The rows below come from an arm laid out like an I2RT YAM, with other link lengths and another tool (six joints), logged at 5 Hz.
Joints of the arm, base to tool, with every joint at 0 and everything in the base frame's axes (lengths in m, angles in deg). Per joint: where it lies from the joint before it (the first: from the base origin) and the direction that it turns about. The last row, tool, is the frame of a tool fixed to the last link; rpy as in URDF.
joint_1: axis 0 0 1 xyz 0 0 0.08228
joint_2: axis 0 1 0 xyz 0.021 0.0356 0.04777
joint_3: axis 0 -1 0 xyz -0.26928 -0.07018 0
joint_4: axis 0 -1 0 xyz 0.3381 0.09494 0.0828
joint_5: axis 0 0 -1 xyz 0.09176 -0.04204 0.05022
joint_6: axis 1 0 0 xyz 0.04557 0 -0.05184
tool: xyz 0.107 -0.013 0.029 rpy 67.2 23.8 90
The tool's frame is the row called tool.
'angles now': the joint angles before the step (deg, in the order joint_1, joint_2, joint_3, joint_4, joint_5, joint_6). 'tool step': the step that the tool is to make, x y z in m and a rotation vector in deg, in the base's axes. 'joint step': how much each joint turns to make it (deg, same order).
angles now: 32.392, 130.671, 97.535, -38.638, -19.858, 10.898
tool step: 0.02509, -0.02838, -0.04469, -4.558, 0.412, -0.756
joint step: -2.827, 6.963, 4.303, -1.047, 2.963, -3.190
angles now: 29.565, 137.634, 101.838, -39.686, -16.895, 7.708
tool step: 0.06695, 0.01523, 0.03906, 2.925, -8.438, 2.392
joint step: -1.791, 6.424, 14.799, -0.904, 0.098, -4.627
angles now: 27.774, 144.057, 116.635, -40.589, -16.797, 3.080
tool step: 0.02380, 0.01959, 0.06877, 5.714, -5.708, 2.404
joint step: -0.243, -1.209, 6.445, -0.391, -3.317, -1.415
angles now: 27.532, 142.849, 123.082, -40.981, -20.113, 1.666
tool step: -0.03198, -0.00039, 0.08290, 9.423, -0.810, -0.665
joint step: 0.062, -14.998, -13.140, 5.355, -6.311, 5.373
